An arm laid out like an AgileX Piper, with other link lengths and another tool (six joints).
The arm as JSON. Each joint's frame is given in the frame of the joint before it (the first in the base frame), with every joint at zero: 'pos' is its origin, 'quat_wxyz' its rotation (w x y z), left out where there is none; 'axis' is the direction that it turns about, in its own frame. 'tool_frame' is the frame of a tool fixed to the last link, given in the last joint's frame.
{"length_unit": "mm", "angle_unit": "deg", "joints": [
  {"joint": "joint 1", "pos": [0.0, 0.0, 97.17], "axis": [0.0, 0.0, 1.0]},
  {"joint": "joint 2", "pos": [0.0, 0.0, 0.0], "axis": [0.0, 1.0, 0.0]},
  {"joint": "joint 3", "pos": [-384.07, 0.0, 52.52], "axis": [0.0, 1.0, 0.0]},
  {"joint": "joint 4", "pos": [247.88, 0.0, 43.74], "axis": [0.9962, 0.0, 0.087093]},
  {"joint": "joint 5", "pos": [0.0, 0.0, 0.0], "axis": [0.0, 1.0, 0.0]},
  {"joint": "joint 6", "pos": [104.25, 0.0, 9.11], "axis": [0.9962, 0.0, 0.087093]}
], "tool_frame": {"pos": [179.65, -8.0, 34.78], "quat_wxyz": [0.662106, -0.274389, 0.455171, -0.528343]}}
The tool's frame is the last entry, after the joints.
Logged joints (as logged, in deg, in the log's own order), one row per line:
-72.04, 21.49, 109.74, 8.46, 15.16, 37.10
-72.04, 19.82, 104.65, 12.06, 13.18, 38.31
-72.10, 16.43, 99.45, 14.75, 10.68, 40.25
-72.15, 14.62, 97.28, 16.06, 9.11, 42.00
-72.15, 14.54, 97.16, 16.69, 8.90, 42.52
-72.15, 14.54, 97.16, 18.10, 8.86, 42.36
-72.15, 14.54, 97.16, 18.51, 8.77, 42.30
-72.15, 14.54, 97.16, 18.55, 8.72, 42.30
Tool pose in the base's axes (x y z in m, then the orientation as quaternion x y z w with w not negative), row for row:
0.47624, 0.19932, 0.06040, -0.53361, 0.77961, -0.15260, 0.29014
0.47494, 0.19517, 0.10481, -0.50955, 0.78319, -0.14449, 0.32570
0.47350, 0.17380, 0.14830, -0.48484, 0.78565, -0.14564, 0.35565
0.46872, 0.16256, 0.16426, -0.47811, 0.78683, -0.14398, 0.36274
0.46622, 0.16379, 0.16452, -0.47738, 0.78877, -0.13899, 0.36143
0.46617, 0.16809, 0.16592, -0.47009, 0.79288, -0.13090, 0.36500
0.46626, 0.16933, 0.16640, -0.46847, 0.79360, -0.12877, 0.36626
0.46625, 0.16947, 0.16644, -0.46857, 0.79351, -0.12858, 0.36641
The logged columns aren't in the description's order. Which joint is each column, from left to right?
Columns, left to right: joint 3, joint 1, joint 2, joint 4, joint 6, joint 5.
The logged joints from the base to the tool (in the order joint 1, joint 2, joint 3, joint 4, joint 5, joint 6), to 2 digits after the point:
21.49, 109.74, -72.04, 8.46, 37.10, 15.16
19.82, 104.65, -72.04, 12.06, 38.31, 13.18
16.43, 99.45, -72.10, 14.75, 40.25, 10.68
14.62, 97.28, -72.15, 16.06, 42.00, 9.11
14.54, 97.16, -72.15, 16.69, 42.52, 8.90
14.54, 97.16, -72.15, 18.10, 42.36, 8.86
14.54, 97.16, -72.15, 18.51, 42.30, 8.77
14.54, 97.16, -72.15, 18.55, 42.30, 8.72

